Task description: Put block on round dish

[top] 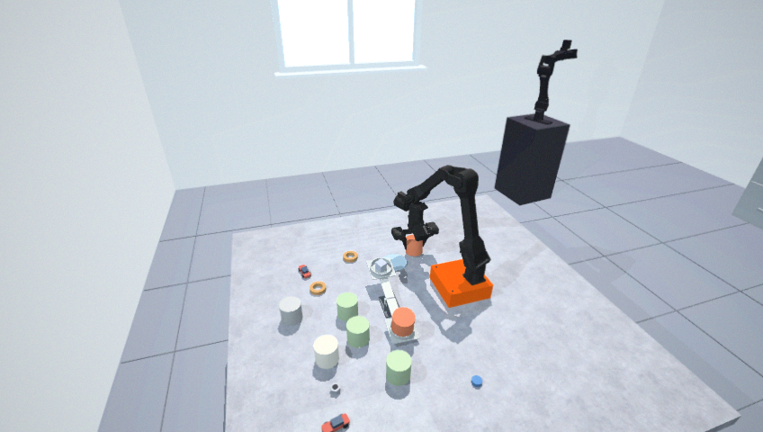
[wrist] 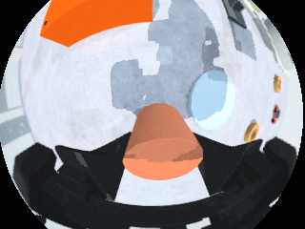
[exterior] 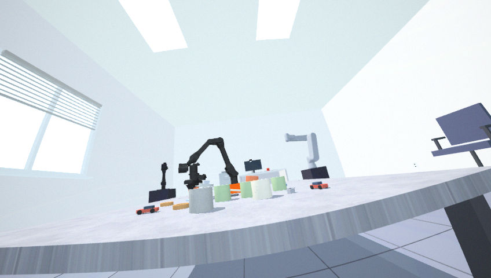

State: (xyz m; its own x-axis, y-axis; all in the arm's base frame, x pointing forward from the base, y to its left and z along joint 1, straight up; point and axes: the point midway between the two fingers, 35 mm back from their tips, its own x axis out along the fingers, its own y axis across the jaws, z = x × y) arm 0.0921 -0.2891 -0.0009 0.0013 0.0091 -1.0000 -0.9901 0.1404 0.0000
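Right now the small pale block is 20 cm ahead of my gripper tip, 12 cm to the left of it and 6 cm above it. Round my gripper tip: blue disc: 61 cm to the left, 12 cm ahead, 2 cm below; small balance: 24 cm to the left, 22 cm ahead, 1 cm above; pale blue round dish: 10 cm ahead, 3 cm to the left, 2 cm below.
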